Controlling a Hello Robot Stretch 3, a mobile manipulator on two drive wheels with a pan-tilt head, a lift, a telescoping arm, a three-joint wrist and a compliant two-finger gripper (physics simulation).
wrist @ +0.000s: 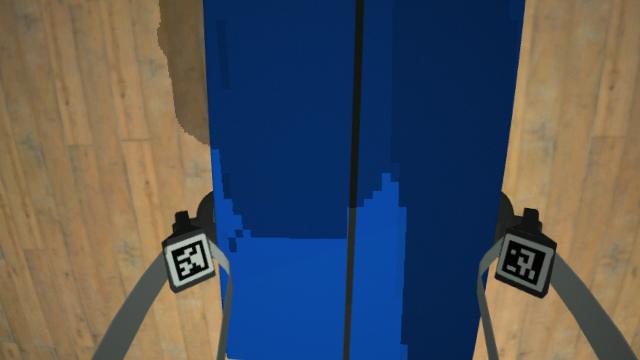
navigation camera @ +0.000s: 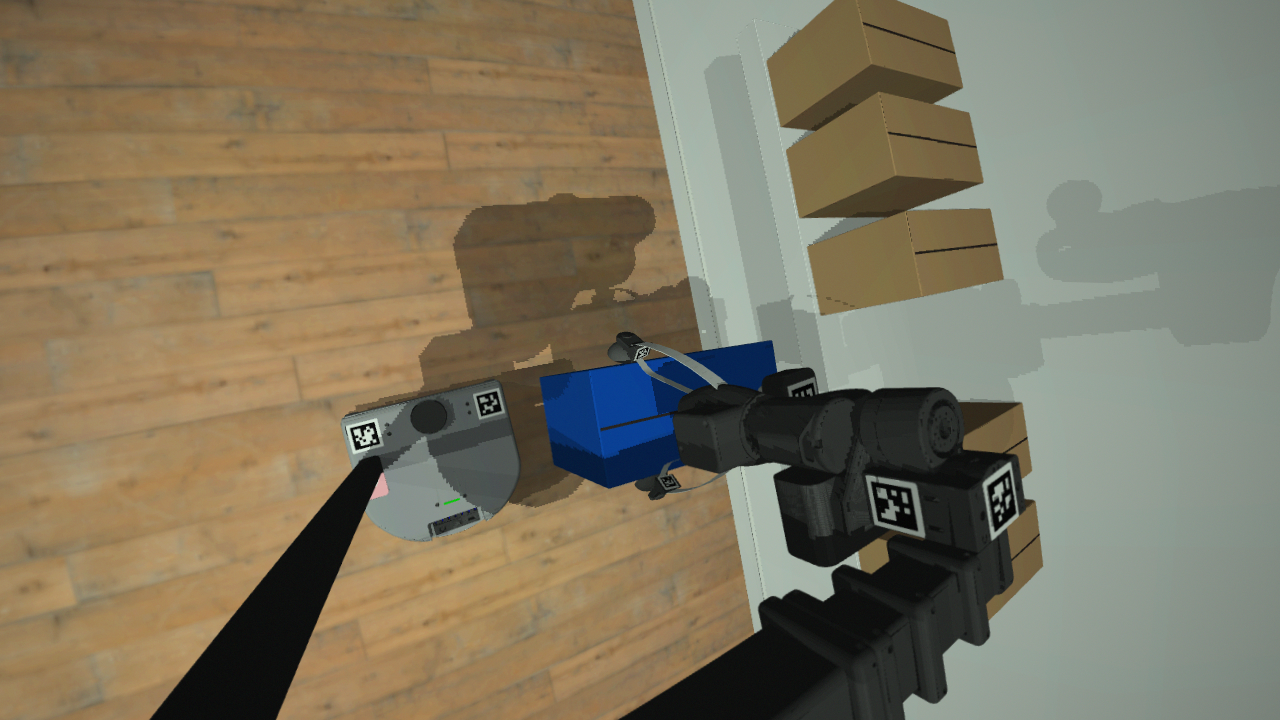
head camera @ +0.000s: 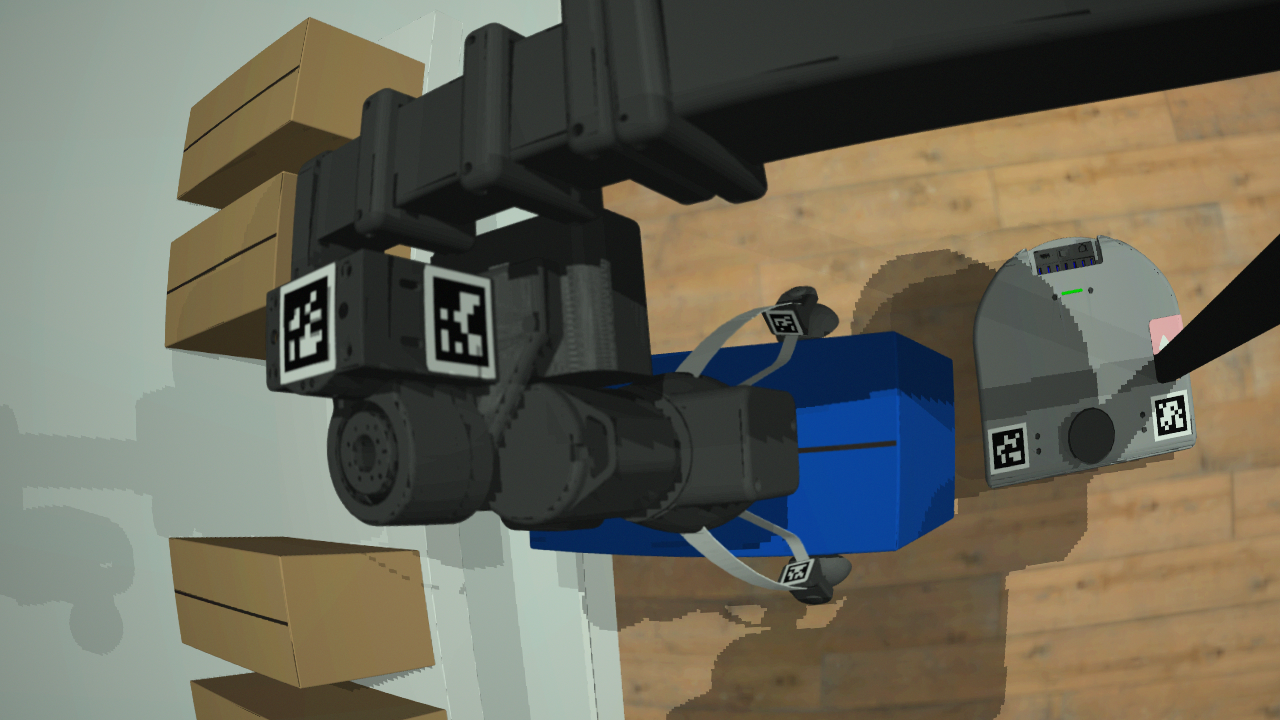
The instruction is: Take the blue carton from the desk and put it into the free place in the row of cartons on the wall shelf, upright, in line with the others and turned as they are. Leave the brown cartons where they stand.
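My gripper points down and is shut on the blue carton, one fingertip against each long side. The carton hangs above the floor between my base and the wall, looking about upright. Its dark stripe runs towards the wall, roughly like the brown ones' stripes. The free place on the wall shelf lies between a brown carton and another brown carton, which my wrist and arm partly hide. The carton's wall-side end is partly covered by my wrist. The desk does not show.
More brown cartons stand in the row on both sides of the free place. My arm crosses in front of some of them. My base stands on the wooden floor, near the carton in both camera pictures.
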